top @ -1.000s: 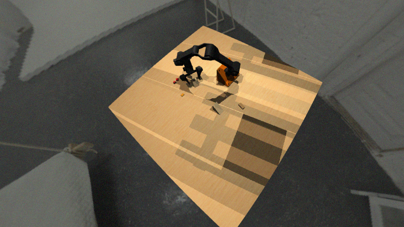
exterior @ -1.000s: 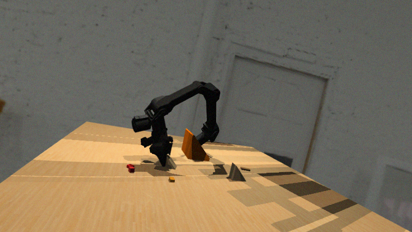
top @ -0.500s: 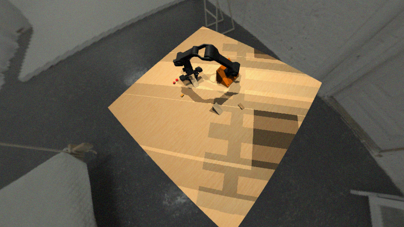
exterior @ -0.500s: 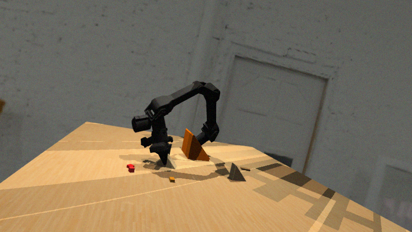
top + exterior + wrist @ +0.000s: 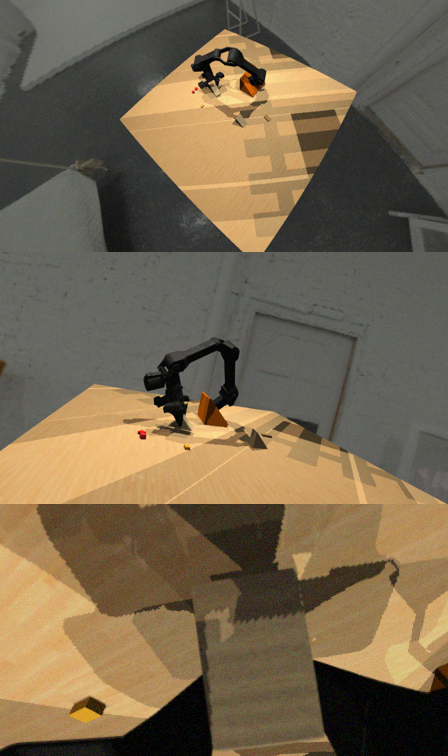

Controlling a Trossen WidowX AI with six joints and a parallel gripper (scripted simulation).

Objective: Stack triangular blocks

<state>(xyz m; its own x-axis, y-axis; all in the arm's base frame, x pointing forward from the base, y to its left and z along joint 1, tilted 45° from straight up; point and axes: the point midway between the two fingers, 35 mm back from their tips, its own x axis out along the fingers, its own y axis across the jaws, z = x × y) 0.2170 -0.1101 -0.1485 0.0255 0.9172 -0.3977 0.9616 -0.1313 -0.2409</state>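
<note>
Right now the grey triangular block is 300 mm to the left of my gripper tip, 60 mm ahead of it and 10 mm below it. Also, from my gripper tip: small yellow cube 150 mm ahead, 30 mm below, 10 mm to the left; then small brown piece 420 mm to the left, 80 mm behind, 30 mm below; then red piece 130 mm to the right, 110 mm ahead, 20 mm below.
</note>
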